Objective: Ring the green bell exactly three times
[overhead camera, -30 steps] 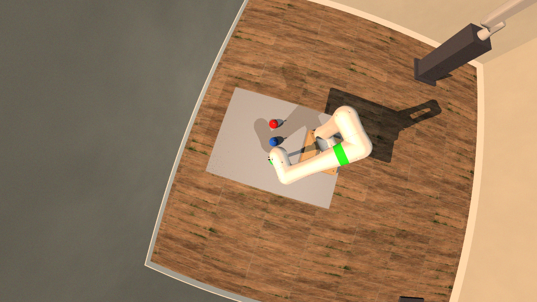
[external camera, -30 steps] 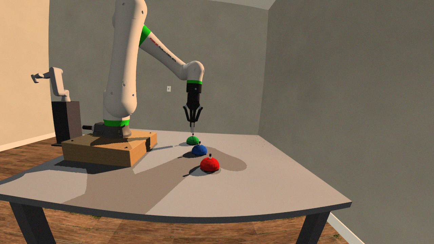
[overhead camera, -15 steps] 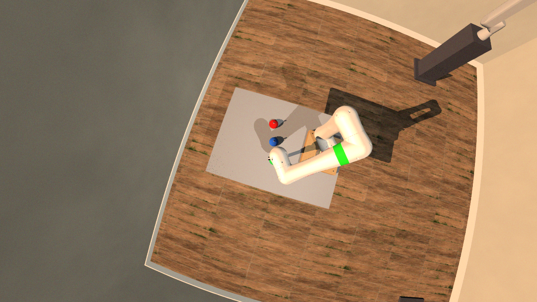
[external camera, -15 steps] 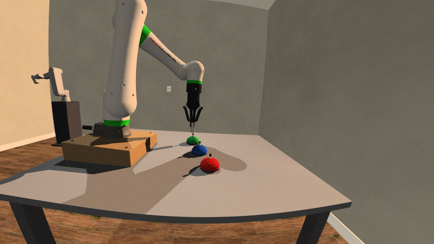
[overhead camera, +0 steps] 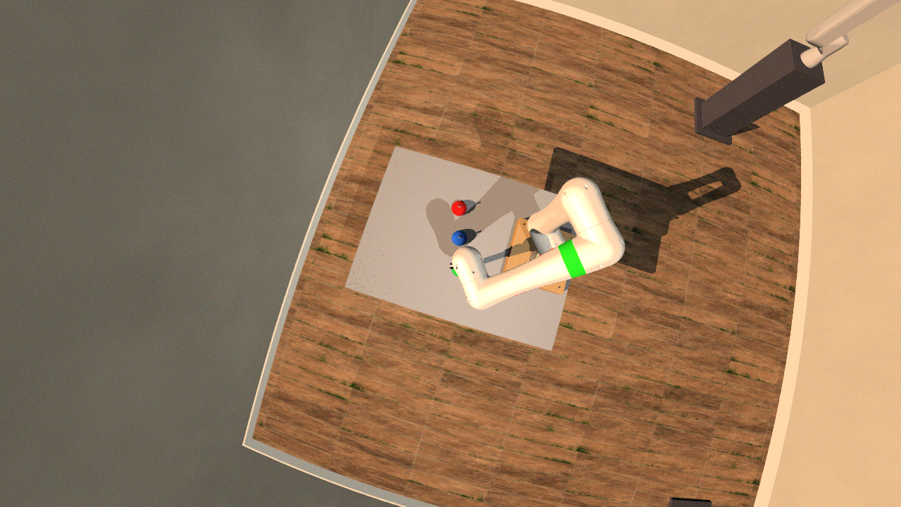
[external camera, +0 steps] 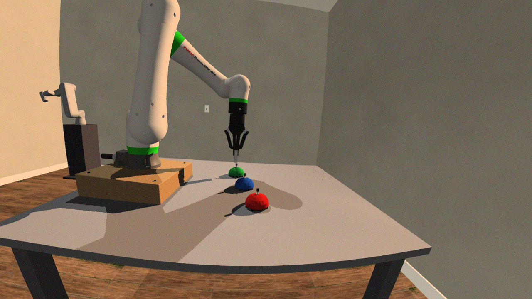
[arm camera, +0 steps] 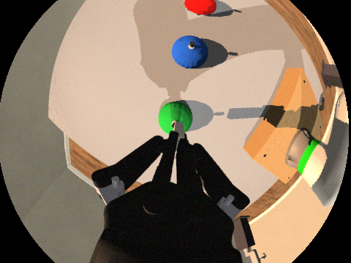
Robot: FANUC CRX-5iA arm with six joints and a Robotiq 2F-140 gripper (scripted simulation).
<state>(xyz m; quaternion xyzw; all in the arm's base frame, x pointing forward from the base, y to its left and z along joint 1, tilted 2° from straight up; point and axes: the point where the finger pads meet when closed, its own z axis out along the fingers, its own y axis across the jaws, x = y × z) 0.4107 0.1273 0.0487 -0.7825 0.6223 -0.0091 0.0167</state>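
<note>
Right now my hand is 7 cm above the green bell and 1 cm short of it. The rest, counted from my hand: blue bell: 16 cm to the right, 7 cm below, 5 cm ahead; then red bell: 32 cm to the right, 8 cm ahead, 7 cm below.
</note>
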